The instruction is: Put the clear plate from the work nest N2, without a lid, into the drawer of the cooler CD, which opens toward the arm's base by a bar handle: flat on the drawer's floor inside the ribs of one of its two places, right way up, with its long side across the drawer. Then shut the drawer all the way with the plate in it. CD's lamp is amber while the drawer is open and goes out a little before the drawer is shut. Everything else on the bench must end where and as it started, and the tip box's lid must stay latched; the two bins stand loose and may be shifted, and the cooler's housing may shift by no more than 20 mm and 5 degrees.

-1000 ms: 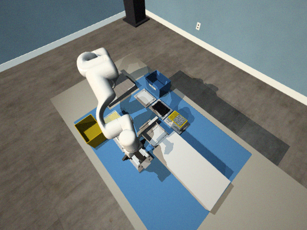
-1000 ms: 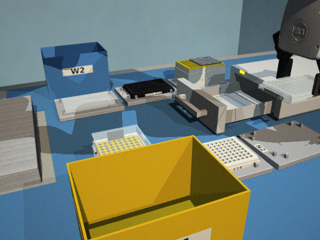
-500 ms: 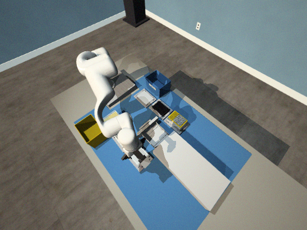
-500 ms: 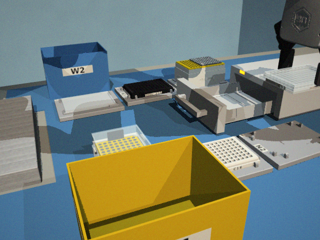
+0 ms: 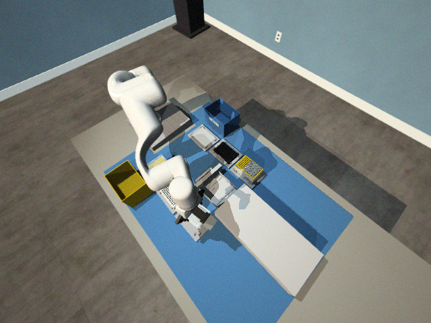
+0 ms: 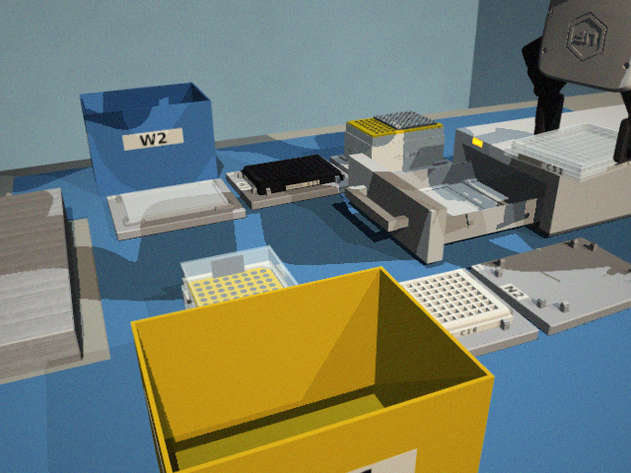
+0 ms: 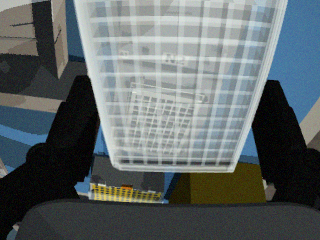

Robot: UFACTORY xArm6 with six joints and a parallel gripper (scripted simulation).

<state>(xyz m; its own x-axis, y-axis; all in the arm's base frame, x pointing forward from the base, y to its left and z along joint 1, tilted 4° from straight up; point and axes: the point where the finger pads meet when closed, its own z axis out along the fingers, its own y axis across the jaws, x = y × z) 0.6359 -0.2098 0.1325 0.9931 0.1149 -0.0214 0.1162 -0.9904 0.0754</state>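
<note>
My hand is 17 cm to the right of the drawer, 14 cm above it and 3 cm short of it. Also, from my hand: clear plate: 1 cm below; nest N2: 15 cm below, 1 cm to the right; white well plate: 17 cm behind, 14 cm below.
</note>
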